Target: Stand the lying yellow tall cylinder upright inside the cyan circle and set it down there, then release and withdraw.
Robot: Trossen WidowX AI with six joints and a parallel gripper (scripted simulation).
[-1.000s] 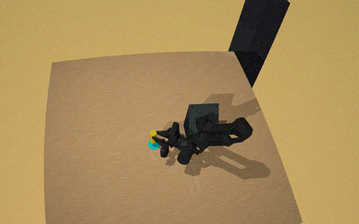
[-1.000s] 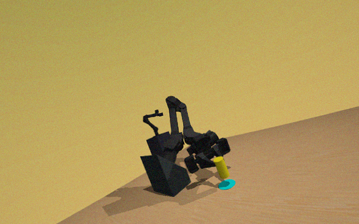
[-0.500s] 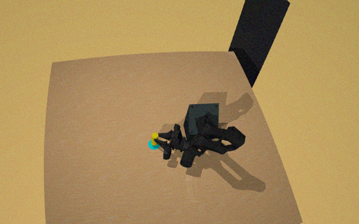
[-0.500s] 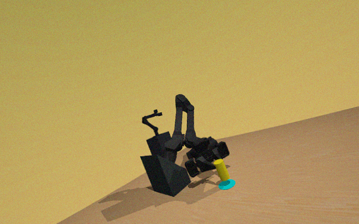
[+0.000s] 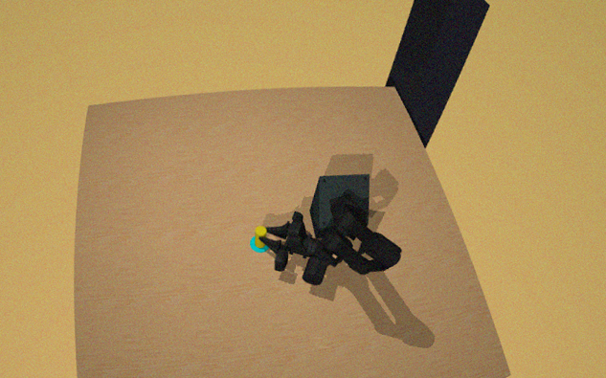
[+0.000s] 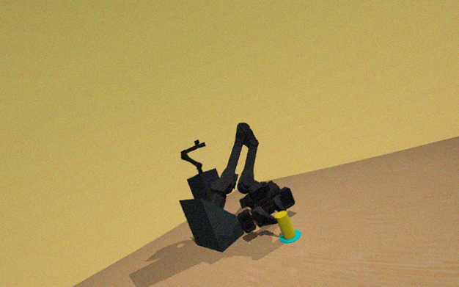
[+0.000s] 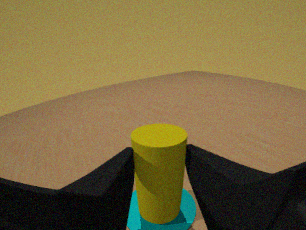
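Right now the yellow tall cylinder is 20 mm below my gripper tip. The rest, counted from my gripper tip: cyan circle (60 mm below).
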